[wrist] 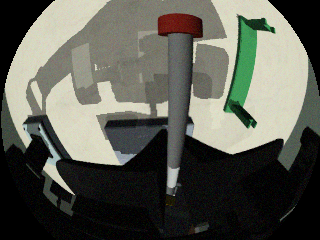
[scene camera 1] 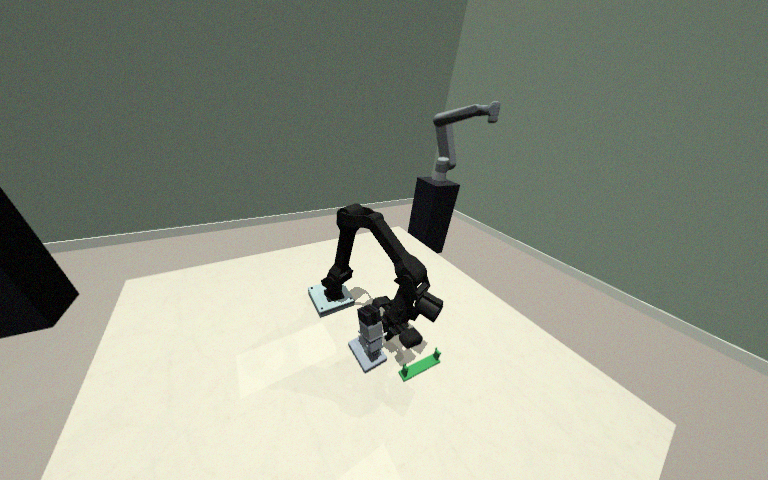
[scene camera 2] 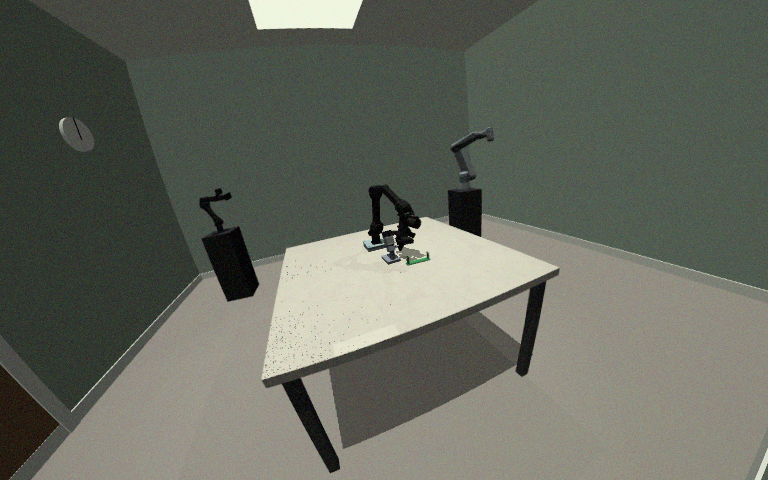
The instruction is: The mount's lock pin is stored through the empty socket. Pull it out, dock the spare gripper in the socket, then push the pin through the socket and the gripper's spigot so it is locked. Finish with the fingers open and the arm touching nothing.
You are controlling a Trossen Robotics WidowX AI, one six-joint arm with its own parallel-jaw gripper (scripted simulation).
Note:
My gripper holds a lock pin. Also in view: a spare gripper.
My gripper shows as well in the wrist view.

